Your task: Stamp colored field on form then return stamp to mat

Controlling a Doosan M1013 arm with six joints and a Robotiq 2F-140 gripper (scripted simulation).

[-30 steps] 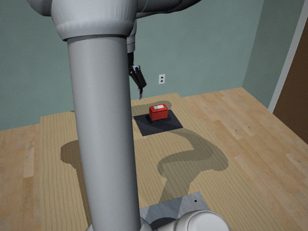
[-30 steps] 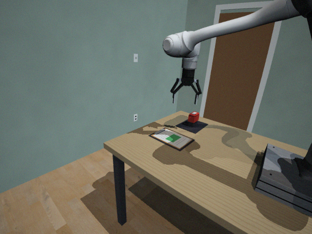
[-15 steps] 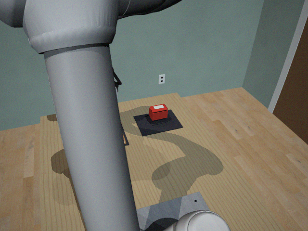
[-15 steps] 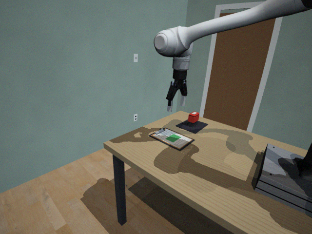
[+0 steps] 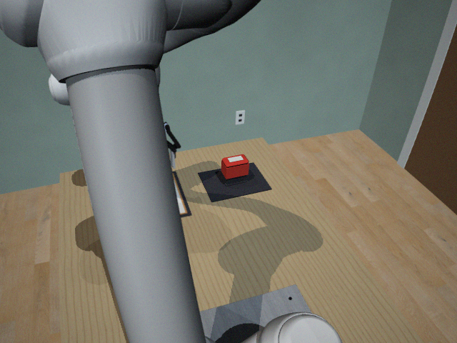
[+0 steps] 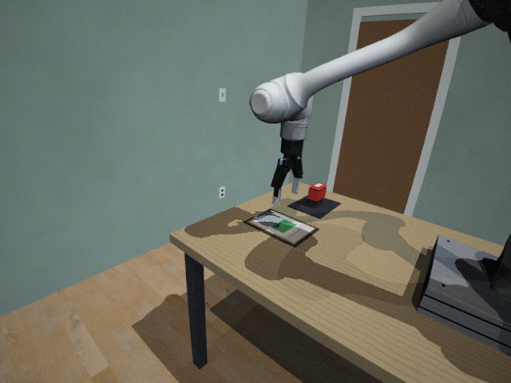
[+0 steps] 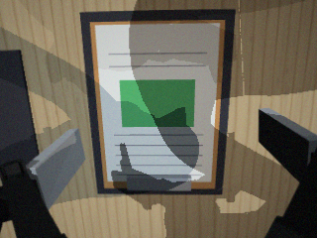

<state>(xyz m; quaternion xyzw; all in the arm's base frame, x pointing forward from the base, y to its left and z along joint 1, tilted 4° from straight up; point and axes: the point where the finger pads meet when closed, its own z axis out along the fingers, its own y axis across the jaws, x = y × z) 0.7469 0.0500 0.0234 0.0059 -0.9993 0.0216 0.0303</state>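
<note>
My gripper is now 1 cm past the stamp, 30 cm to the left of it and 8 cm above it. Round my hand: form on clipboard (3 cm ahead, 1 cm to the right, 13 cm below); then dark mat (1 cm behind, 30 cm to the right, 13 cm below).
</note>
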